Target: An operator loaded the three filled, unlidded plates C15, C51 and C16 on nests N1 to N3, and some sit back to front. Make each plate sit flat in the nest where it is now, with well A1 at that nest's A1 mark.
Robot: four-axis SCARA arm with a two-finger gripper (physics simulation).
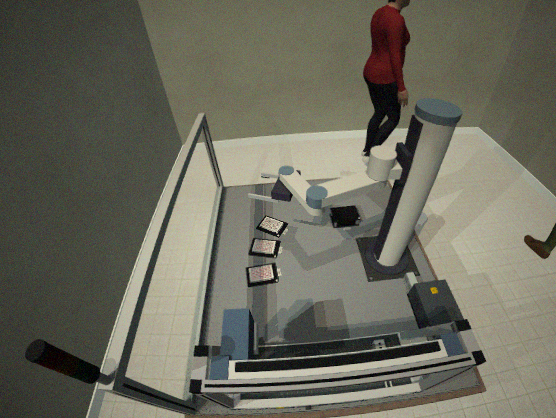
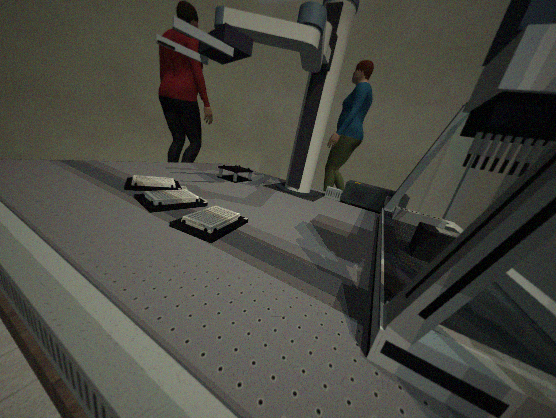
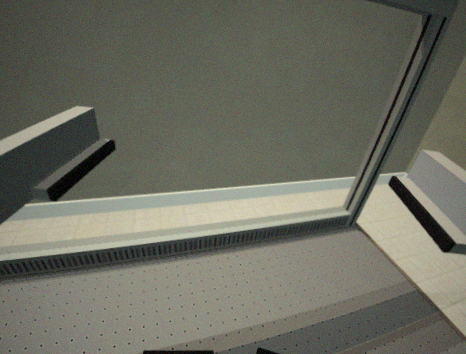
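Note:
Three white plates with reddish wells lie on black nests in a row: a far plate [image 1: 272,225] [image 2: 152,181], a middle plate [image 1: 265,247] [image 2: 175,196] and a near plate [image 1: 262,273] [image 2: 211,218]. The near plate's nest [image 2: 210,235] shows a dark rim around it. The labels, well A1 and the A1 marks are too small to read, and I cannot tell which way each plate faces. My gripper [image 1: 255,185] [image 2: 166,30] [image 3: 254,146] is open, with nothing between its widely spaced fingers, high above the table beyond the far plate.
An empty black stand [image 1: 345,216] [image 2: 235,172] is near the arm's column [image 1: 417,185] [image 2: 317,110]. A blue box [image 1: 237,330] and a dark grey box [image 1: 434,302] [image 2: 367,195] stand toward the gantry frame. A glazed frame [image 3: 392,115] borders one table side. People stand behind.

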